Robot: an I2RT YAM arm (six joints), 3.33 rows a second.
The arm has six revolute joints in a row. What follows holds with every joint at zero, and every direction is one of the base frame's. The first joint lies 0.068 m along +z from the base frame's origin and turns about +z. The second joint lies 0.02 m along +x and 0.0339 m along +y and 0.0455 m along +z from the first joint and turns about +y. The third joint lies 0.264 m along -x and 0.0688 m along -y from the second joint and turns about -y. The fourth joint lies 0.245 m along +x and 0.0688 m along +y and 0.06 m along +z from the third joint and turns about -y. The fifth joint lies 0.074 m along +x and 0.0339 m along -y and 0.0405 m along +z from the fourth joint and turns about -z. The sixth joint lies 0.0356 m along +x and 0.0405 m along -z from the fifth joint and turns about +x. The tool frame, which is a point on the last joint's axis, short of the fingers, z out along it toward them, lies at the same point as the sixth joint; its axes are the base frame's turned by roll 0, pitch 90 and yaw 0 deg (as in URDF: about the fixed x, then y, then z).
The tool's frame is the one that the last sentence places.
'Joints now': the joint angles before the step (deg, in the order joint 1, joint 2, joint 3, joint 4, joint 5, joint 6). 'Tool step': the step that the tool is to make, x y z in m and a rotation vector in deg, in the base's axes. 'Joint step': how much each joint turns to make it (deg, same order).
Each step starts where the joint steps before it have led.
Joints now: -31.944, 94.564, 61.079, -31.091, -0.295, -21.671
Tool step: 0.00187, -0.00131, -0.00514, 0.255, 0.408, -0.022
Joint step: -0.021, 1.026, -0.022, 0.567, 0.000, 0.001
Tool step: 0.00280, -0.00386, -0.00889, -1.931, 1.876, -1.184
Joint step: 0.000, 1.837, 0.001, 1.267, 2.885, -0.022
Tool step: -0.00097, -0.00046, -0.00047, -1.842, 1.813, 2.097
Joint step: -0.002, 0.044, -0.001, -0.347, 1.442, -2.952
